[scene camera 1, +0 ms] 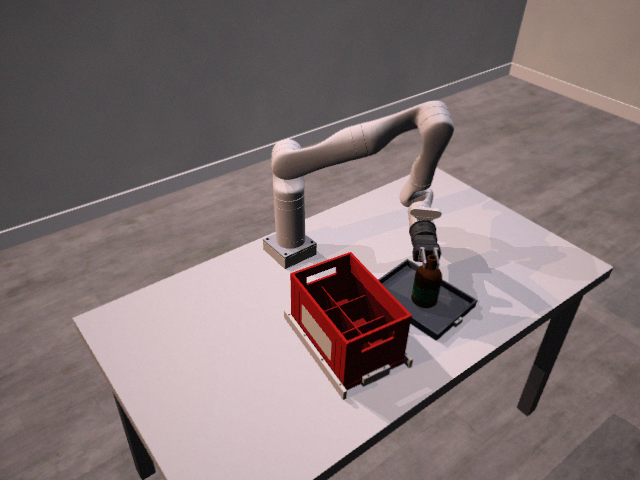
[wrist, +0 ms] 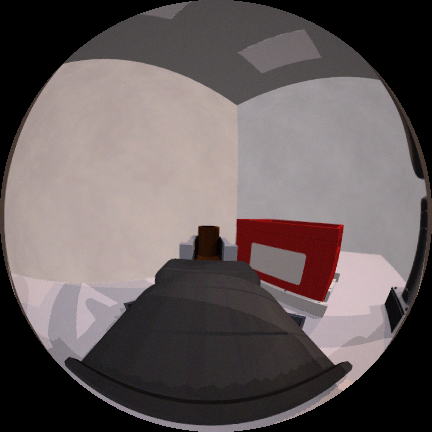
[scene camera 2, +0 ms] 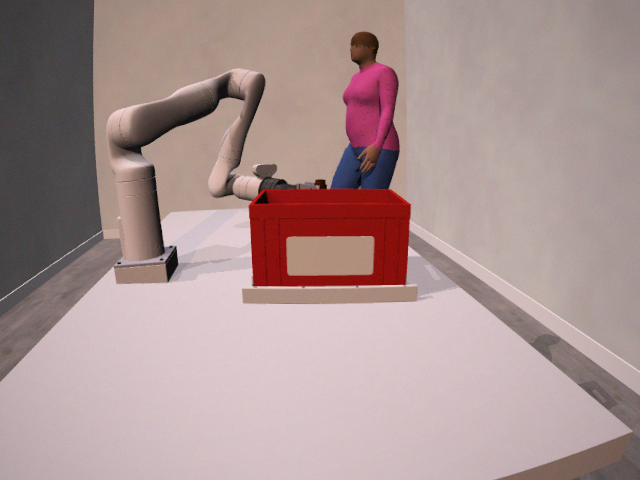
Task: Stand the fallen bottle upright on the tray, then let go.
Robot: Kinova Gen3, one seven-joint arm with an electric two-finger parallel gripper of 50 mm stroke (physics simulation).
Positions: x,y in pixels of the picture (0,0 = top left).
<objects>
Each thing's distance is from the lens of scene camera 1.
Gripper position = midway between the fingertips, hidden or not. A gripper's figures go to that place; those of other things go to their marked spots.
my gripper (scene camera 1: pixel 431 266): 157 cm
brown bottle (scene camera 1: pixel 427 282): 158 cm
</objects>
